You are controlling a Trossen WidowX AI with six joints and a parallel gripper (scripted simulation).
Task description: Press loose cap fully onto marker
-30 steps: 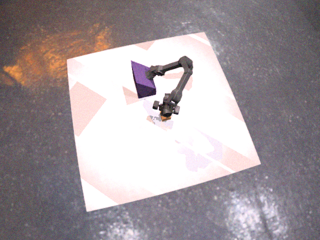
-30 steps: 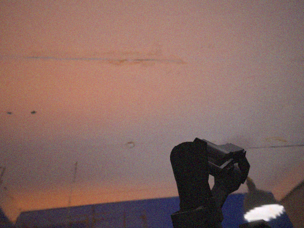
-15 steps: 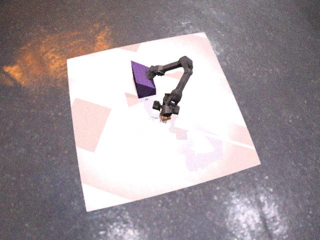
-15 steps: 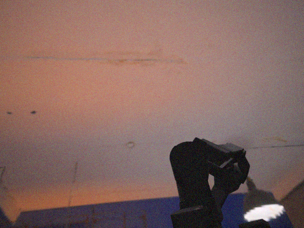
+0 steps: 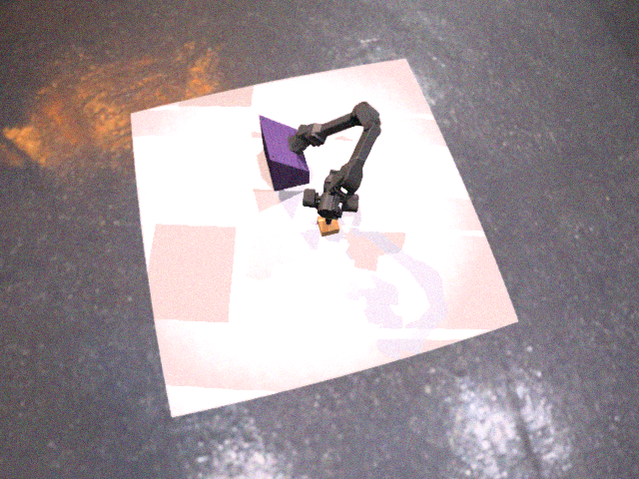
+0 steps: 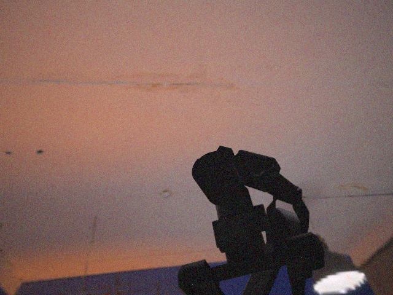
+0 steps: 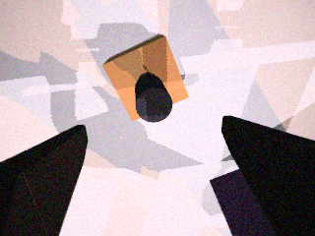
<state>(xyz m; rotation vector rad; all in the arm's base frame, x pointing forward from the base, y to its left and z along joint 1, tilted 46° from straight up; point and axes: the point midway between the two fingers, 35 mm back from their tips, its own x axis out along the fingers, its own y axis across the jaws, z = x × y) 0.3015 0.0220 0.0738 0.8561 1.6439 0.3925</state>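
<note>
My gripper tip is 60 mm above the dark cap.
</note>
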